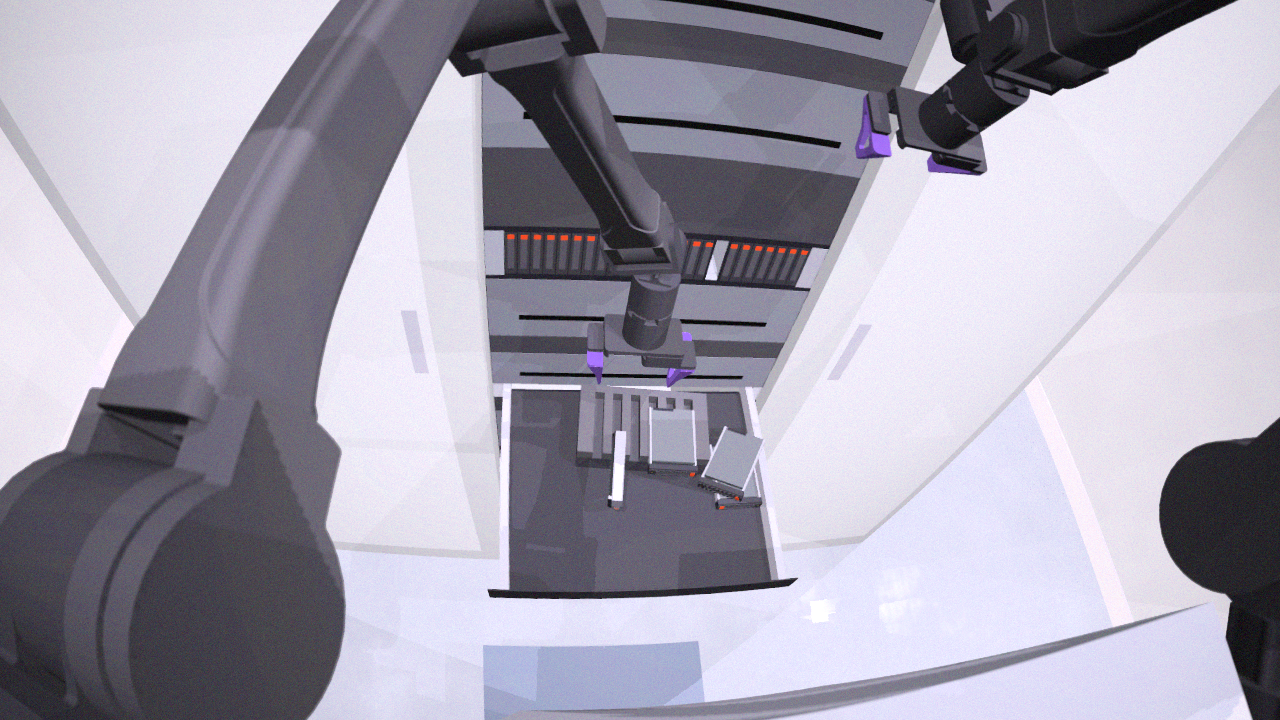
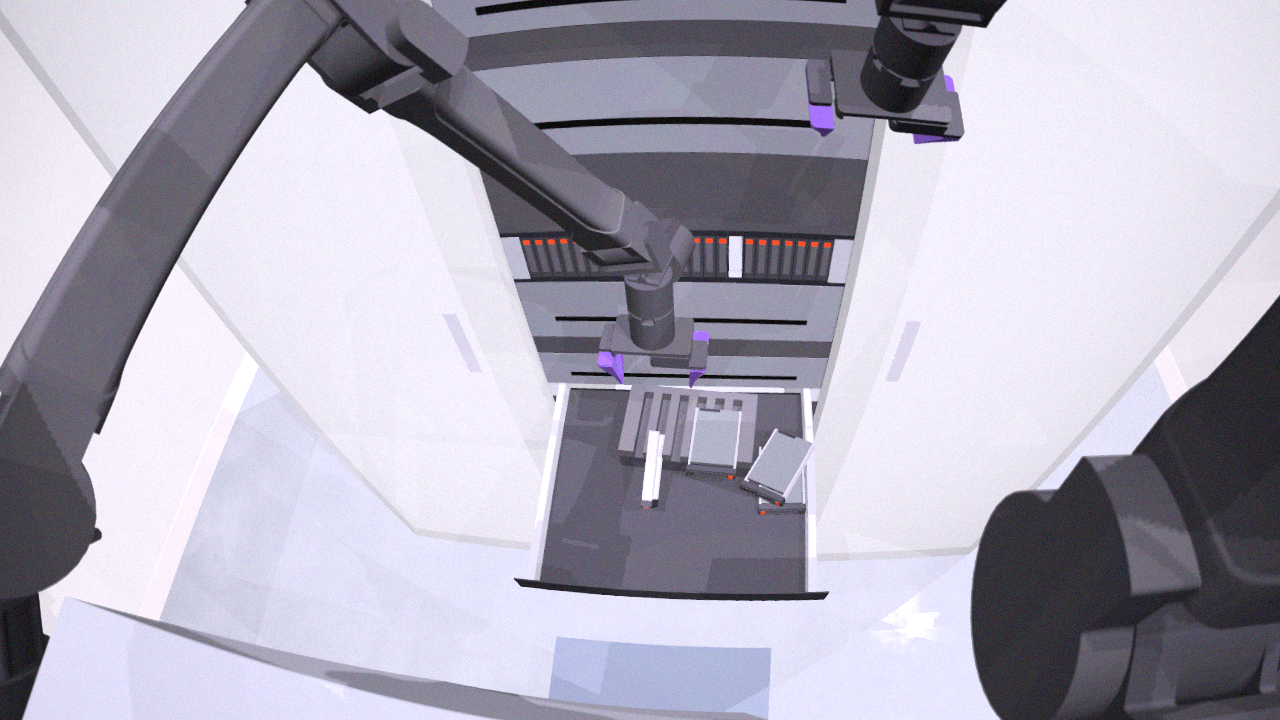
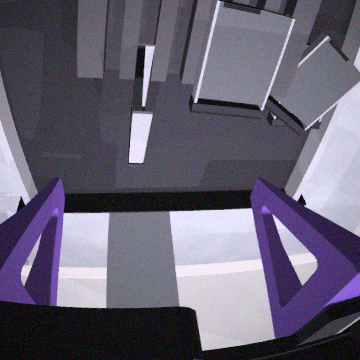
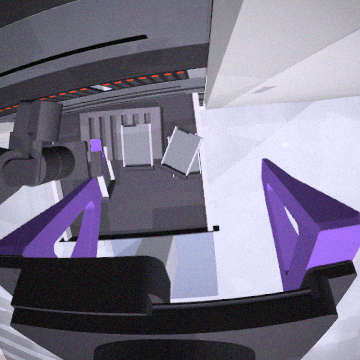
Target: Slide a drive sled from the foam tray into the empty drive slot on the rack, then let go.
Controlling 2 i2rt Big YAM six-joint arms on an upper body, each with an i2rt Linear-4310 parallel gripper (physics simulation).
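Frame: origin at the left arm's base, x ahead, y left, z up, level; metres.
Seen in the pictures: left gripper, fingertip midpoint: (image 1: 633, 382) (image 2: 656, 382) (image 3: 160, 187) (image 4: 81, 157); right gripper, fingertip midpoint: (image 1: 893, 159) (image 2: 869, 134) (image 4: 176, 175).
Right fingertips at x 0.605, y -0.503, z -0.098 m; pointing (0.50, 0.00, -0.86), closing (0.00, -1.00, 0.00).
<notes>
Offsets run from my right fingertips to a thing's top centre. "spot": to the spot under its first point.
My left gripper (image 1: 633, 381) (image 2: 657, 382) (image 3: 160, 187) is open and empty, above the back of the foam tray {dx +0.017, dy +0.195, dz -0.574 m} (image 1: 588, 438) (image 2: 631, 434) (image 3: 91, 40). A drive sled {dx -0.077, dy +0.247, dz -0.509 m} (image 1: 618, 470) (image 2: 653, 470) (image 3: 141, 137) stands narrow on edge at the tray's front. A second sled {dx -0.021, dy +0.153, dz -0.566 m} (image 1: 673, 437) (image 2: 715, 438) (image 3: 242, 60) (image 4: 137, 145) lies flat across the tray's slots. A third {dx -0.051, dy +0.047, dz -0.579 m} (image 1: 734, 458) (image 2: 776, 463) (image 4: 181, 151) lies skewed at the right, over another sled {dx -0.065, dy +0.039, dz -0.612 m} (image 1: 738, 503) (image 2: 781, 507). My right gripper (image 1: 908, 161) (image 2: 876, 134) (image 4: 176, 175) is open and empty, high at the right. No empty rack slot shows; my left arm hides part of the drive row.
The drive row (image 1: 550, 255) (image 2: 787, 259) with orange-tipped drives runs across the rack above the drawer. The pulled-out drawer {spot: dx -0.272, dy +0.220, dz -0.601 m} (image 1: 640, 592) (image 2: 671, 593) holds the tray and sleds. Pale cabinet doors (image 1: 438, 447) (image 2: 930, 447) stand open on both sides.
</notes>
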